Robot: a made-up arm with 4 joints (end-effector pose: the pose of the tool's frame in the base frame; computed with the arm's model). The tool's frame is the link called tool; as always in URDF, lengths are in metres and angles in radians. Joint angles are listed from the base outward.
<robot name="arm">
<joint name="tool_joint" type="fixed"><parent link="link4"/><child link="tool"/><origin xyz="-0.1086 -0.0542 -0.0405"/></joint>
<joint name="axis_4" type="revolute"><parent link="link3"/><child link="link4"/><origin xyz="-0.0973 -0.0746 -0.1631"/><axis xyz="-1 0 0"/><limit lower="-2.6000" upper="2.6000"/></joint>
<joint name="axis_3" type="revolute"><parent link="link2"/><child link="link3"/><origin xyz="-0.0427 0.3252 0.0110"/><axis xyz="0 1 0"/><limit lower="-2.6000" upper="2.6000"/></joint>
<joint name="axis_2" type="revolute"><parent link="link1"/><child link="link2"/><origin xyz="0.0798 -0.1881 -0.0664"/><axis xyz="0 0 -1"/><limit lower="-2.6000" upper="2.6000"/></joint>
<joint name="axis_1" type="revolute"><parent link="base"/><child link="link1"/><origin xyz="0.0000 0.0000 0.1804"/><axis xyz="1 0 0"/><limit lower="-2.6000" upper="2.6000"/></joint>
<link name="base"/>
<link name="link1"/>
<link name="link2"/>
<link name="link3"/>
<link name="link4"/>
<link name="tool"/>
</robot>
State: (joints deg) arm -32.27 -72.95 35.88 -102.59
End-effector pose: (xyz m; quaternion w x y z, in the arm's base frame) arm -0.3059 -0.4065 0.3158 0.7309 0.2908 0.6173 -0.0116
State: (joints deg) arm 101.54 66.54 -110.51 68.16
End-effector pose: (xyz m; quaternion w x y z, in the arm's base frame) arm 0.3161 0.2490 -0.0221 0.5859 -0.2949 0.2497 -0.7123
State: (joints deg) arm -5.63 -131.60 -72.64 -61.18
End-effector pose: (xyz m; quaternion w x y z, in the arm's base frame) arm -0.1913 -0.3045 -0.1117 0.0405 0.6319 0.2019 0.7472
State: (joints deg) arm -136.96 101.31 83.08 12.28
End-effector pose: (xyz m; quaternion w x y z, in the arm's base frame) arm 0.3156 0.0662 0.0698 0.6203 -0.3215 -0.3175 -0.6411
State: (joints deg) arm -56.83 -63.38 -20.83 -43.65
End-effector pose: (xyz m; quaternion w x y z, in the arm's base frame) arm -0.2029 -0.4067 0.1750 0.8423 -0.0017 0.2988 0.4487
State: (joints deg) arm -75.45 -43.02 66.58 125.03
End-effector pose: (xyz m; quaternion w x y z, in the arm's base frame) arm -0.2449 0.0546 0.3507 0.3363 0.7295 -0.3351 -0.4924
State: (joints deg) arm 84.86 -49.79 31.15 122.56
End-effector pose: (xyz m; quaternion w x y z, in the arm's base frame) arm -0.2810 0.0096 -0.0559 0.7904 -0.3893 -0.4517 0.1405
